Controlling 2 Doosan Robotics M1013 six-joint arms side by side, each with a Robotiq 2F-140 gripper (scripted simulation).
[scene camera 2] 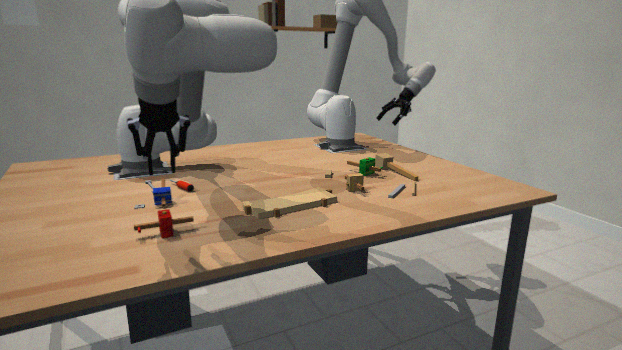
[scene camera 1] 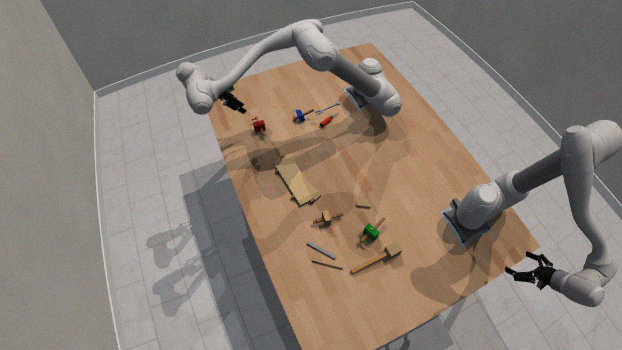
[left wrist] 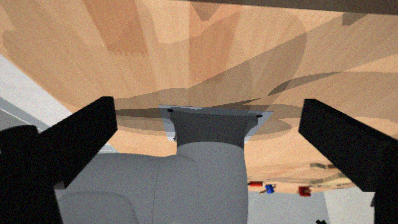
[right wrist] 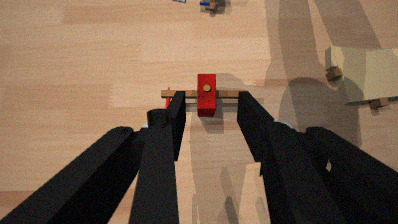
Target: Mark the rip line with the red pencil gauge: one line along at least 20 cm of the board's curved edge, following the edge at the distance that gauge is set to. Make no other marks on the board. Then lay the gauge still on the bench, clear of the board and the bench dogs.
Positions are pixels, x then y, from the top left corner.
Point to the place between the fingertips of my left gripper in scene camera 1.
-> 516, 261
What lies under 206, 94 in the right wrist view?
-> A red pencil gauge.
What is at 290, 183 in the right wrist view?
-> My right gripper.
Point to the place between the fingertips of my right gripper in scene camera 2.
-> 161, 170
